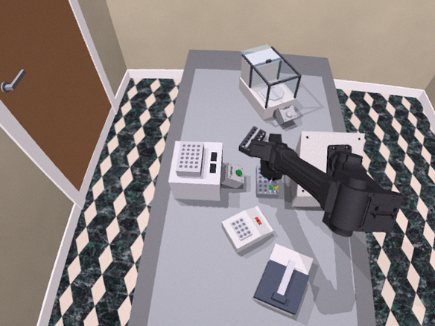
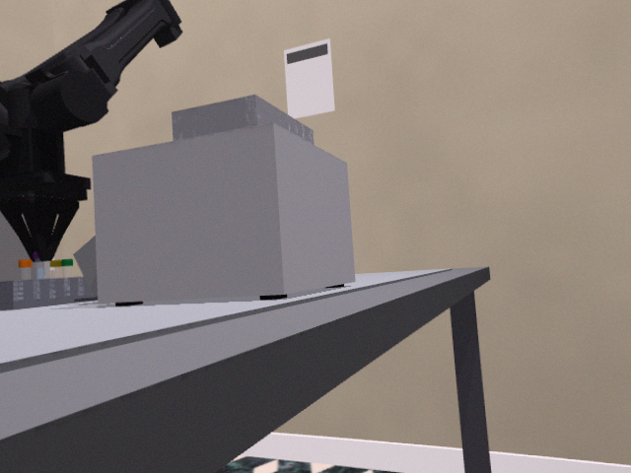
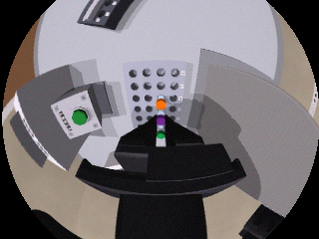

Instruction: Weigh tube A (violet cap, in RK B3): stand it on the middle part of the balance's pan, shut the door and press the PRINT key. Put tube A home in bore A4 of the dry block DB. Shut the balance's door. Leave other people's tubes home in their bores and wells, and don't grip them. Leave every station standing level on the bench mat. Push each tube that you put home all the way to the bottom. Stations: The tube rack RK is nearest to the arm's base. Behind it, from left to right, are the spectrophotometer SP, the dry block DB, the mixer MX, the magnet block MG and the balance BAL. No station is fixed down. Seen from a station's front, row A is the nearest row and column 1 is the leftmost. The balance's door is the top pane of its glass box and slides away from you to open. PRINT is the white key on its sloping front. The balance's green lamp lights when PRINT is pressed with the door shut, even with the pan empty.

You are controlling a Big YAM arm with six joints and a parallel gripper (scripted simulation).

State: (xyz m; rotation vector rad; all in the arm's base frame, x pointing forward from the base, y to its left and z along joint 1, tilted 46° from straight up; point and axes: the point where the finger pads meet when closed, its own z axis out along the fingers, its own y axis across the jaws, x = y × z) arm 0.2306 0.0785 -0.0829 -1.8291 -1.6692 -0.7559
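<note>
Right now my hand is 4 cm above the tube rack RK, 1 cm to the left of it and 1 cm short of it. Also, from my hand: dry block DB: 19 cm to the left, 10 cm ahead, 3 cm below; then black magnet block MG: 21 cm to the right, 5 cm ahead, 4 cm below; then white PRINT key: 32 cm to the right, 12 cm behind, 1 cm above.
</note>
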